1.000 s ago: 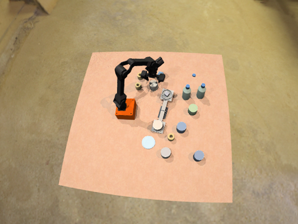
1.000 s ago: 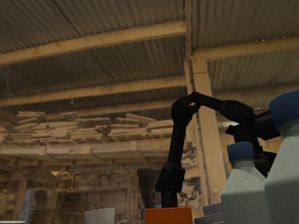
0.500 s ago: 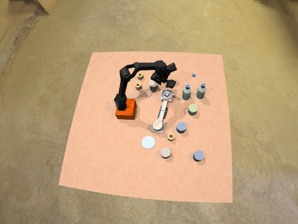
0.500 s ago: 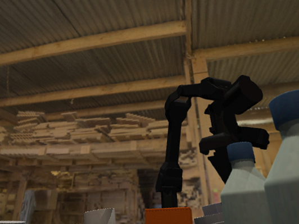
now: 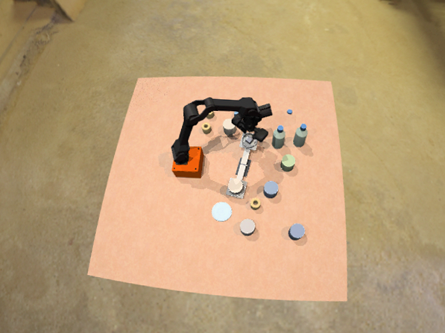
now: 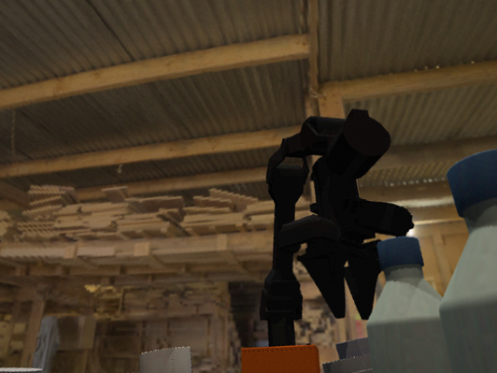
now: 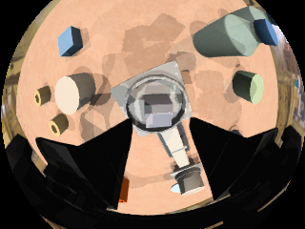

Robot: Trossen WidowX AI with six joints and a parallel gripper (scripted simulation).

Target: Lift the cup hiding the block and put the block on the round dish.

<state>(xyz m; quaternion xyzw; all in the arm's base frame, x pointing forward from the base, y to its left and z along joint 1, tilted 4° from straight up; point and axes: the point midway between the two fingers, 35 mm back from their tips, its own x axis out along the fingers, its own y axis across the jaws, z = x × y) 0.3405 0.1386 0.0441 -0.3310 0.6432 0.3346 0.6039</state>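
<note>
Now: gripper tip 40 mm above the small grey block. Also, from my gripper tip: green cylinder (190 mm ahead, 110 mm to the right, 90 mm below); then cream cup (120 mm to the left, 120 mm behind, 90 mm below); then pale blue round dish (370 mm to the right, 120 mm below, 110 mm behind).
</note>
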